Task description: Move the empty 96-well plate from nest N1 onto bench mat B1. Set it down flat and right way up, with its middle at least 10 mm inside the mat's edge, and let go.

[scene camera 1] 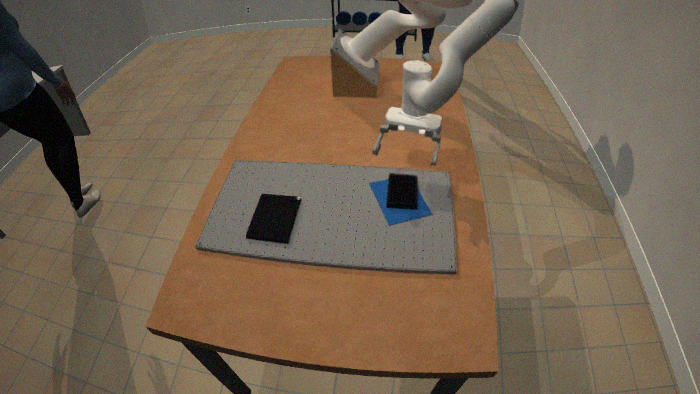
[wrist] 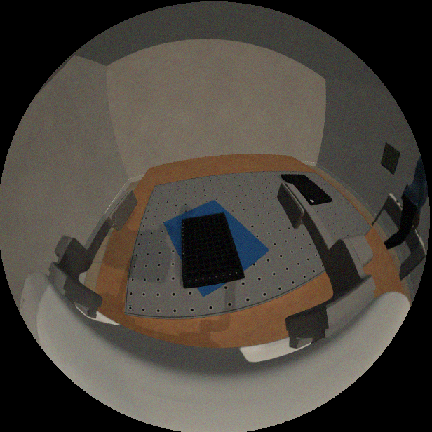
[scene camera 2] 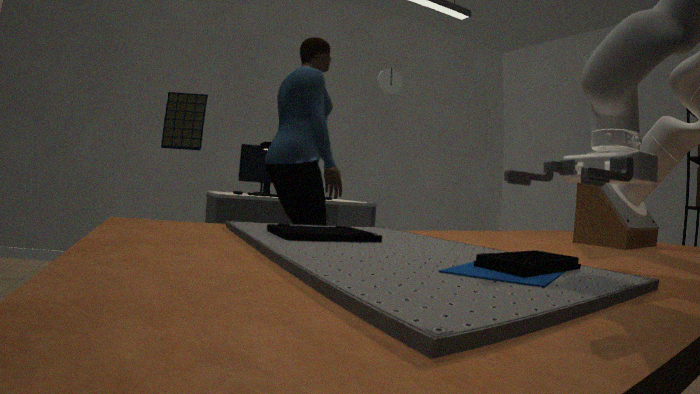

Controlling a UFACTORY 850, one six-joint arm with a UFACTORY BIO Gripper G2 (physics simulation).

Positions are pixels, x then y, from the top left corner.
Labels:
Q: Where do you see a black 96-well plate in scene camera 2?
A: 523,264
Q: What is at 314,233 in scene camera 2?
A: A black nest N1.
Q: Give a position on a black 96-well plate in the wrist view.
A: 209,256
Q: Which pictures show my gripper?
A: Scene camera 1, the wrist view and scene camera 2: all of them.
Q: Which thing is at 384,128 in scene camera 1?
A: My gripper.

